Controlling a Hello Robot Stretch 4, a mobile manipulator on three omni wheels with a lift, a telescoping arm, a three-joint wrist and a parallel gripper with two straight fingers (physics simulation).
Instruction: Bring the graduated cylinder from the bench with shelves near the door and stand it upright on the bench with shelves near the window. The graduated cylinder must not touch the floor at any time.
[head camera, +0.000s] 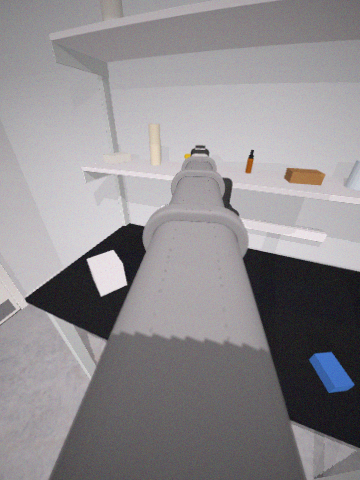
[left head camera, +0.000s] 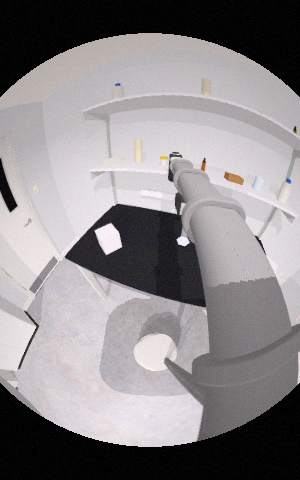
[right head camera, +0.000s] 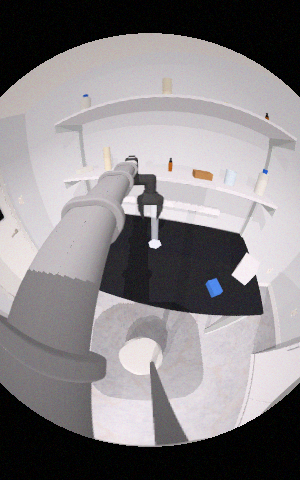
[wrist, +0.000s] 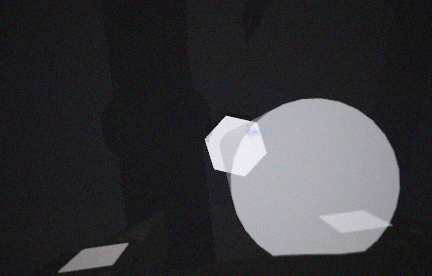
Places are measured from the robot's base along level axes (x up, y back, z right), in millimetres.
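Pixels of known places: gripper, fingertip midpoint: (right head camera: 149, 218) (wrist: 222, 223); robot's base, origin of the base link: (left head camera: 154, 350) (right head camera: 141, 354).
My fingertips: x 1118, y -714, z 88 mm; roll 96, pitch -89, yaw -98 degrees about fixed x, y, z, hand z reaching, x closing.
For each thing: its top centre in the pictures, then the offset to it from my fingertips. "spot": a spot on its surface instead. Level surfaces: height alone.
- graduated cylinder, middle of its top: (wrist: 335, 201) (right head camera: 155, 201) dx +92, dy -36, dz +30 mm
- black bench top, its level: dx -231 mm
- blue block, middle of its top: (head camera: 333, 368) (right head camera: 215, 285) dx -192, dy +342, dz +352 mm
- brown box, surface spot: (head camera: 304, 176) spot: dx +252, dy -98, dz +299 mm
The graduated cylinder (right head camera: 154, 227) (left head camera: 184, 227) (wrist: 310, 170), a pale grey tube on a white hexagonal base, stands upright on the black bench top (right head camera: 175, 280) (left head camera: 145, 260) (head camera: 310, 310). In the head camera view it is hidden behind my arm. My gripper (right head camera: 150, 214) (wrist: 222, 223) points down over the bench and is open, at the cylinder's upper end. In the wrist view the cylinder's round top is large, right of centre, and my right fingertip overlaps its lower right part. The left fingertip is well apart from it. The fingers are not closed on the cylinder.
A white block (head camera: 107, 273) (left head camera: 108, 238) lies left on the bench; a blue block (head camera: 331, 372) (right head camera: 214, 287) and another white block (right head camera: 245, 268) lie right. The lower shelf (head camera: 135, 173) behind holds bottles and a brown box (head camera: 304, 176). A door (left head camera: 20, 215) is at the left.
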